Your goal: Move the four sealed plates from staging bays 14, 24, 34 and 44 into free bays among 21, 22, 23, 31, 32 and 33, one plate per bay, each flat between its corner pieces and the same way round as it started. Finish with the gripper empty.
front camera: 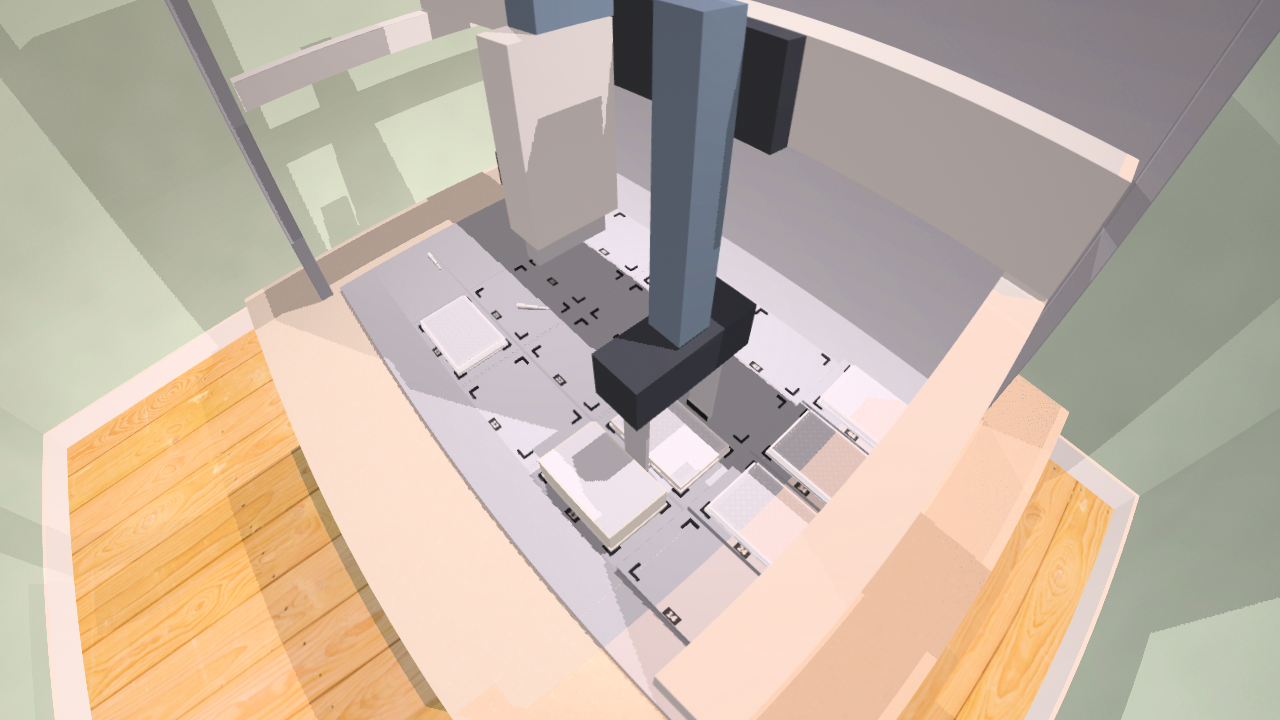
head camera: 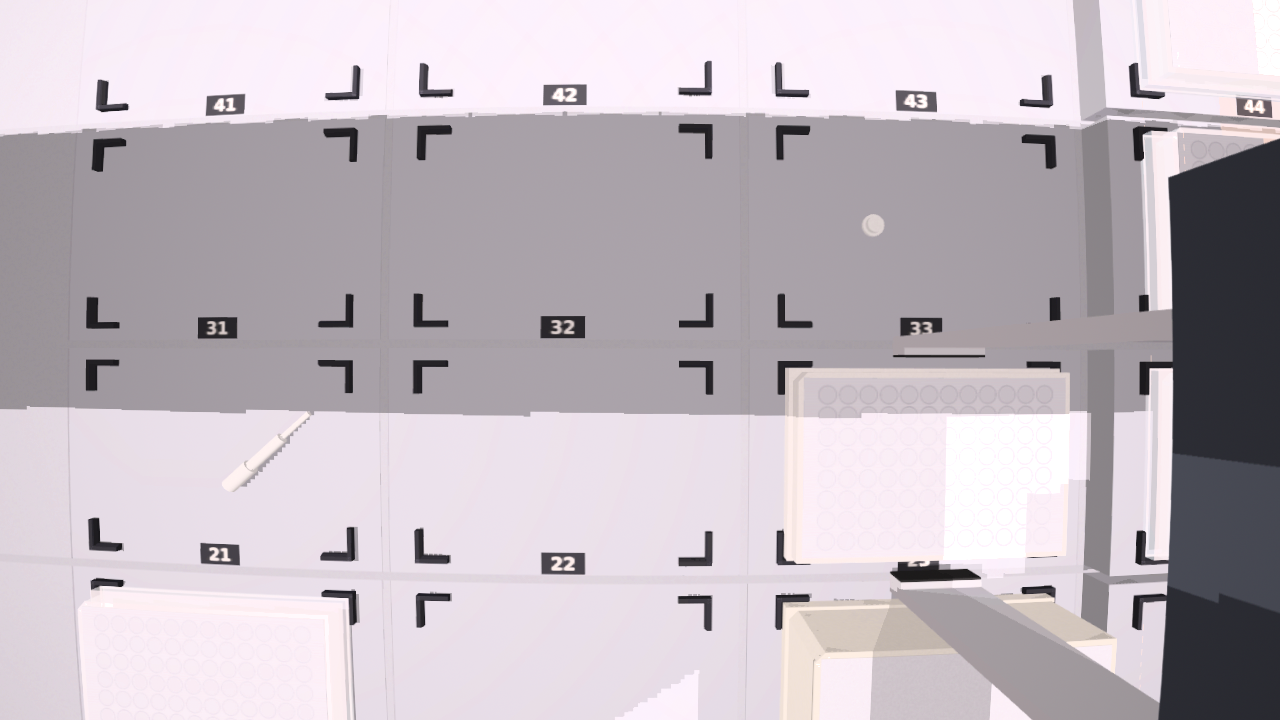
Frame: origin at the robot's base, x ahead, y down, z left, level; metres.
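Seen in the pictures: gripper, between the fingertips: (front camera: 669,434) (head camera: 931,464); robot's base, origin of its link: (front camera: 421,327).
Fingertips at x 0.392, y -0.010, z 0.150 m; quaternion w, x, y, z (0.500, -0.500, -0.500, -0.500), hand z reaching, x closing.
Observation:
Pixels of each thing's top centre, then the offset from my fingertips to it.
- third plate, centre of its top: (front camera: 873,407) dx +0.164, dy -0.019, dz +0.214 m
- taller pale block, centre of its top: (front camera: 600,475) dx +0.000, dy -0.032, dz -0.107 m
- white pen-like piece, centre of its top: (head camera: 261,451) (front camera: 532,304) dx -0.300, dy +0.002, dz +0.004 m
- small round disc, centre of its top: (head camera: 875,223) dx -0.023, dy +0.006, dz +0.108 m
A sealed plate (front camera: 684,447) (head camera: 868,474) lies flat in bay 23, between the two jaws. My gripper (front camera: 669,434) (head camera: 937,465) is open around it, with a gap between each jaw and the plate's long sides in the head view. A sealed plate (front camera: 756,505) (head camera: 1160,465) lies in staging bay 24, another plate (front camera: 814,452) (head camera: 1161,214) in bay 34, and a third plate (front camera: 859,398) (head camera: 1208,44) in bay 44. Bay 14 holds no plate in the front view. Bays 21, 22, 31, 32 and 33 hold no plate. The gripper body hides parts of the staging plates in the head view.
A taller pale block (front camera: 604,488) (head camera: 841,689) stands in bay 13, beside the bay 23 plate. Another plate (front camera: 463,333) (head camera: 214,662) lies in bay 11. A white pen-like piece (front camera: 532,306) (head camera: 266,452) lies in bay 21. A small round disc (head camera: 872,224) is in bay 33.

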